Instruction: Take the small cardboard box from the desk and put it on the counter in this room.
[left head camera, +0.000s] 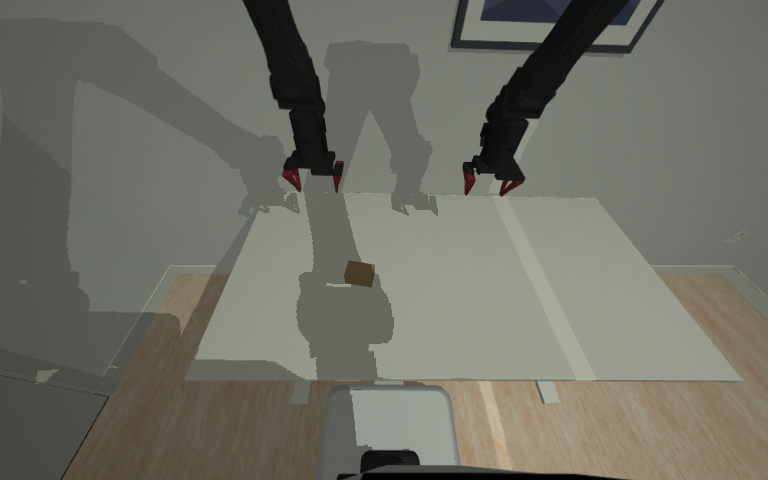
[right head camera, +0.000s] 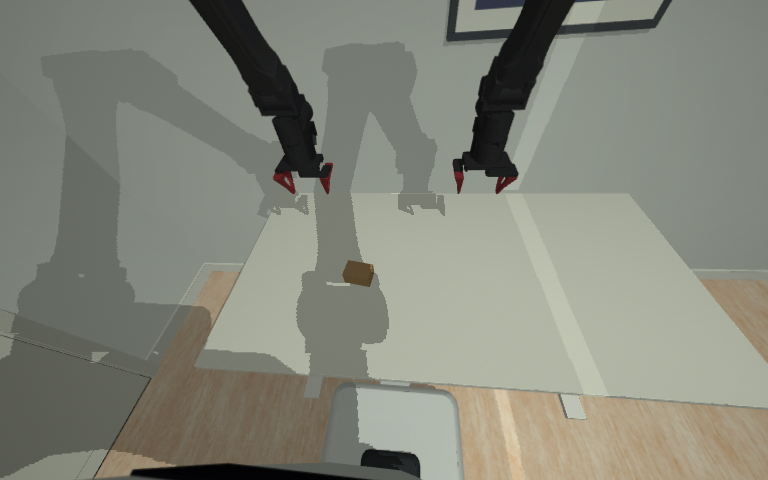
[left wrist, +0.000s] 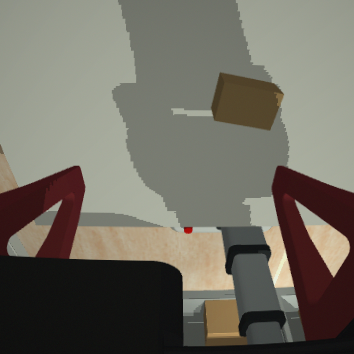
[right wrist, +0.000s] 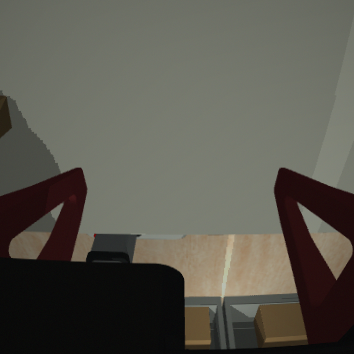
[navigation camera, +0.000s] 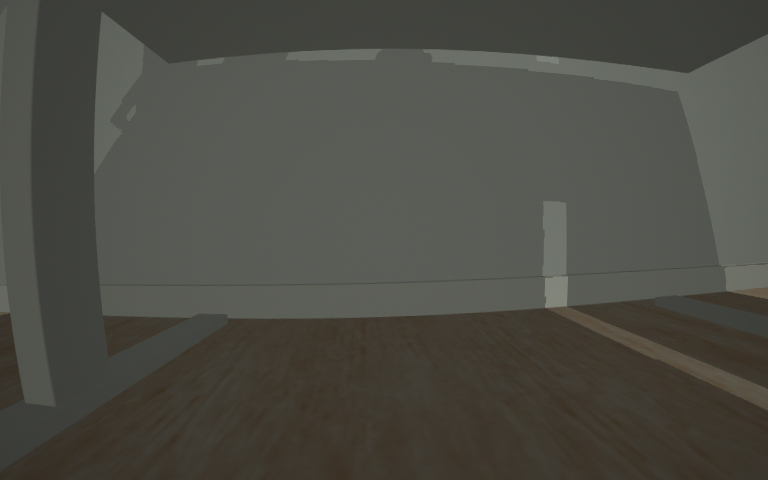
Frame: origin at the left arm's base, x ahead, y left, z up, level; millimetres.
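Seen in the pictures: left gripper, between the fingertips: (left head camera: 318, 191) (right head camera: 311, 192) (left wrist: 178, 176); right gripper, between the fingertips: (left head camera: 483, 194) (right head camera: 477, 192) (right wrist: 179, 178).
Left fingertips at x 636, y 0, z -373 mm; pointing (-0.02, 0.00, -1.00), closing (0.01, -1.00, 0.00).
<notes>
Offsets run from my left fingertips to a thing's top centre. "*": to the spot under its first point. Level surfaces: height alone.
The small brown cardboard box @(266 mm down, 74 mm back, 104 mm right) (left head camera: 359, 273) (right head camera: 357, 273) (left wrist: 246, 103) (right wrist: 4, 117) lies on the white desk @(317 mm down) (left head camera: 453, 316) (right head camera: 453, 316) (left wrist: 310, 40) (right wrist: 200, 100), left of its middle in the head views and partly in shadow. My left gripper (left head camera: 318, 191) (right head camera: 310, 193) (left wrist: 178, 176) is open and empty, above the desk; in its wrist view the box is ahead of the fingertips, towards the right one. My right gripper (left head camera: 483, 195) (right head camera: 478, 193) (right wrist: 179, 178) is open and empty, above the desk, farther right from the box. I cannot identify the counter in these views.
The robot's pale base (left head camera: 407, 421) (right head camera: 407, 421) is at the desk's near edge. A wall with a framed picture (left head camera: 461, 43) (right head camera: 475, 33) rises behind the desk. A desk leg @(* 755 mm down, 2 mm back, 176 mm left) (navigation camera: 70, 198) stands at the left in the navigation view. A larger box (left wrist: 222, 320) (right wrist: 282, 322) shows behind the fingers.
</notes>
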